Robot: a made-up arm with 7 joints.
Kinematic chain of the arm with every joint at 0, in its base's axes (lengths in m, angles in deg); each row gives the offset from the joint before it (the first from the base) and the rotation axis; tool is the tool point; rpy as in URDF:
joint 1: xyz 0 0 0.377 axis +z
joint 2: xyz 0 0 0 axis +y
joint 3: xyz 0 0 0.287 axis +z
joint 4: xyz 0.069 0 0 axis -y
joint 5: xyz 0.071 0 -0.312 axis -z
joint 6: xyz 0 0 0 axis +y
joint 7: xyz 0.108 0 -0.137 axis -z
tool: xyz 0 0 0 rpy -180 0 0
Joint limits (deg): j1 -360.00..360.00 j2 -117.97..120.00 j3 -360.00..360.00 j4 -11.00..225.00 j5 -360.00..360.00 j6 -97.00..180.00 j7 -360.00..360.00
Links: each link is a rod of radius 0.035 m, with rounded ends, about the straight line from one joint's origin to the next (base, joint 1, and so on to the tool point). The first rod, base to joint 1, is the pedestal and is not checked.
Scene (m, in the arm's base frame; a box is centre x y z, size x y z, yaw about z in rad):
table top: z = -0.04
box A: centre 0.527 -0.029 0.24 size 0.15 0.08 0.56 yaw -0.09
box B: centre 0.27 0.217 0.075 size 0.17 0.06 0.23 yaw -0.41
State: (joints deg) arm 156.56 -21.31 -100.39 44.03 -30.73 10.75 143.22
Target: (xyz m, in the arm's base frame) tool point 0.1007 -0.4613 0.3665
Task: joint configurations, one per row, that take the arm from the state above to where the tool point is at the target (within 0.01 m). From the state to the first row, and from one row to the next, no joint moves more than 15 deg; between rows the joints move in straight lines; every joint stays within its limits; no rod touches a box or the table.
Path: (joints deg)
1: 166.49 -10.11 -110.28 46.30 -23.08 -2.10 138.29
2: 176.42 1.08 -120.16 48.58 -15.43 -14.94 133.36
3: 186.34 12.28 -130.05 50.85 -7.78 -27.79 128.43
4: 196.27 23.48 -139.93 53.13 -0.13 -40.64 123.50
5: 206.20 34.68 -149.82 55.40 7.52 -53.49 118.57
6: 191.46 30.13 -152.16 53.58 3.55 -44.22 121.65
7: 176.71 25.59 -154.51 51.76 -0.41 -34.95 124.73
8: 161.97 21.04 -156.85 49.93 -4.37 -25.68 127.81
9: 147.23 16.50 -159.19 48.11 -8.34 -16.41 130.89
10: 132.48 11.96 -161.54 46.29 -12.30 -7.15 133.97
11: 117.74 7.41 -163.88 44.46 -16.26 2.12 137.06
12: 103.00 2.87 -166.22 42.64 -20.23 11.39 140.14
13: 88.26 -1.67 -168.57 40.82 -24.19 20.66 143.22

